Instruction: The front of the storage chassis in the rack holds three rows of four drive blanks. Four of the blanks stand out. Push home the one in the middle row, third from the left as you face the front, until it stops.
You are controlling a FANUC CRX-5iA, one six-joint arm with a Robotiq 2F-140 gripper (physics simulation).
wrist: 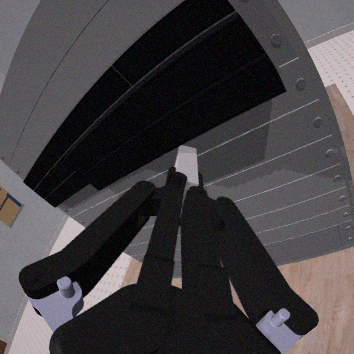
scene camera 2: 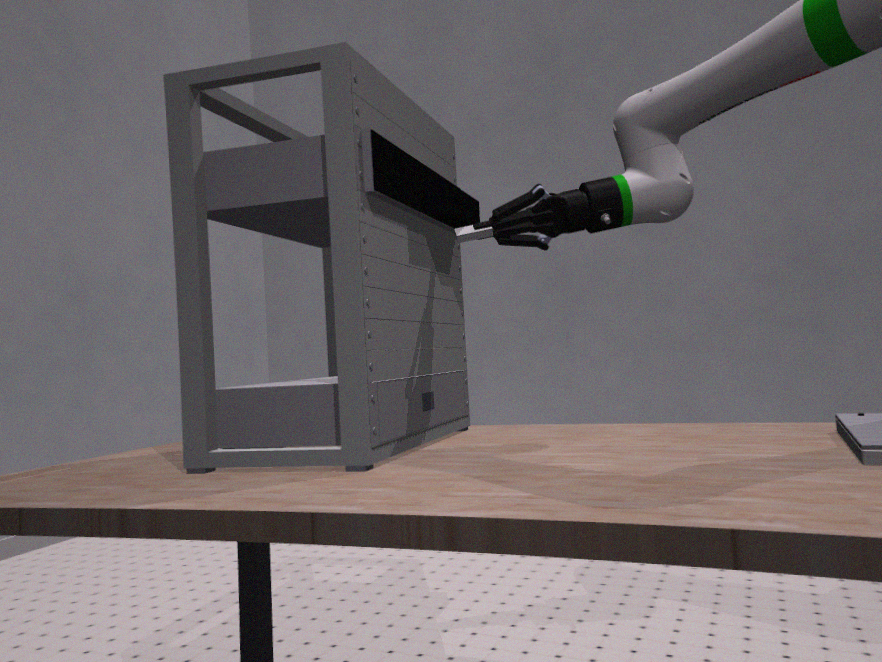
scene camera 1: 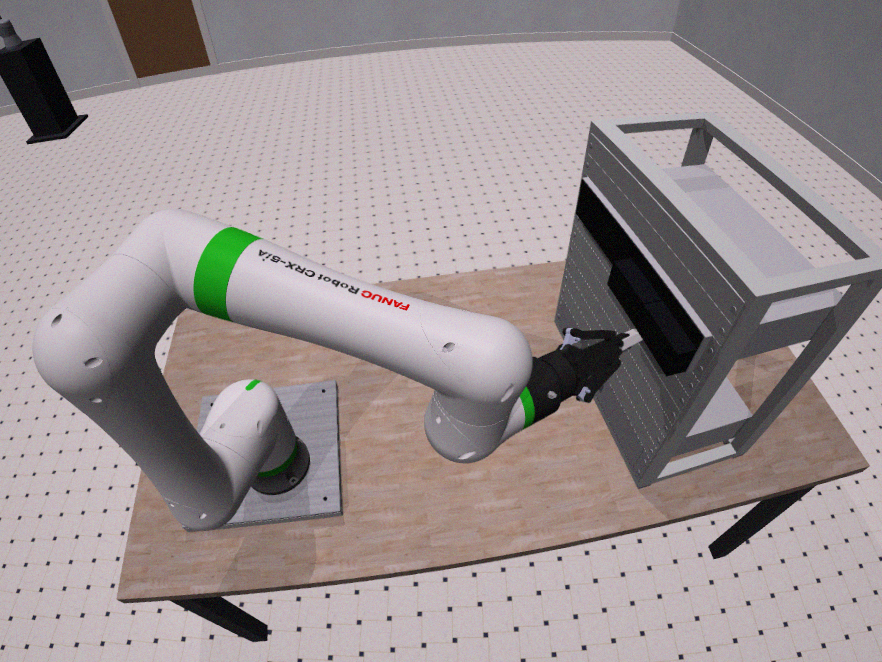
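Where they show: gripper, between the fingertips: (wrist: 184,159) (scene camera 2: 456,235) (scene camera 1: 639,333); arm's base, origin of its link: (scene camera 1: 277,464).
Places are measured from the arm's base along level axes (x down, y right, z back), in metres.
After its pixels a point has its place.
The storage chassis (scene camera 1: 597,217) @(y -0.284, x -0.411, z -0.691 m) (scene camera 2: 420,181) @(y -0.174, x -0.413, z -0.712 m) (wrist: 200,65) @(y 0.032, x -0.405, z -0.717 m) has a black front high in the rack. Thin seams show, but single blanks are hard to tell apart. In scene camera 1, a black block of drive blanks (scene camera 1: 651,302) @(y -0.042, x -0.416, z -0.719 m) stands out on the right half as one faces the front. The middle-row third blank cannot be singled out. My gripper (scene camera 1: 621,342) (scene camera 2: 493,226) (wrist: 184,159) @(y -0.043, x -0.338, z -0.720 m) is shut with nothing held. A light grey tip (scene camera 1: 630,339) (scene camera 2: 471,233) (wrist: 187,159) extends beyond its fingers, close to the black front's lower edge. Contact cannot be told.
The grey rack (scene camera 1: 701,399) @(y 0.088, x -0.317, z -0.797 m) (scene camera 2: 340,285) @(y -0.409, x -0.228, z -0.712 m) has blank panels (scene camera 2: 398,299) @(y -0.266, x -0.214, z -0.709 m) (wrist: 300,150) @(y 0.043, x -0.267, z -0.770 m) below the chassis, with screws along the edges. It stands on the wooden table (scene camera 1: 441,527) @(y 0.143, x 0.026, z -0.357 m) (scene camera 2: 605,473) @(y -0.360, x 0.027, z -0.370 m). The arm's base plate (scene camera 1: 322,456) @(y -0.018, x 0.001, z -0.101 m) (scene camera 2: 858,434) @(y -0.141, x 0.002, z -0.116 m) is at the table's other end.
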